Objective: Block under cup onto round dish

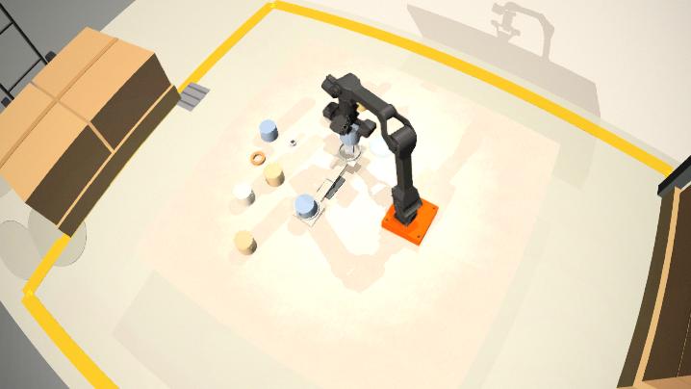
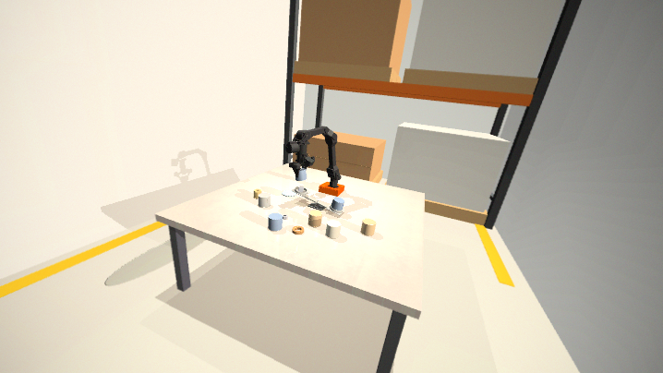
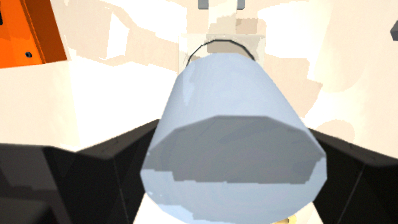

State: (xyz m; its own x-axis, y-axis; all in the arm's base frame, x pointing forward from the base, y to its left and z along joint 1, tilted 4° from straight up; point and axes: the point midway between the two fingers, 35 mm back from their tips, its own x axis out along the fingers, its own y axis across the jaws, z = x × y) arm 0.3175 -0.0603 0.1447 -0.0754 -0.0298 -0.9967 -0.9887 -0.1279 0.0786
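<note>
Right now the pale grey block is 10 mm to the left of my gripper tip and 80 mm below it. From my gripper tip the other things lie so: pale blue round dish (40 mm behind, 120 mm to the right, 170 mm below); then balance (10 mm behind, 140 mm to the left, 130 mm below); then small nut (230 mm ahead, 100 mm to the left, 160 mm below).
</note>
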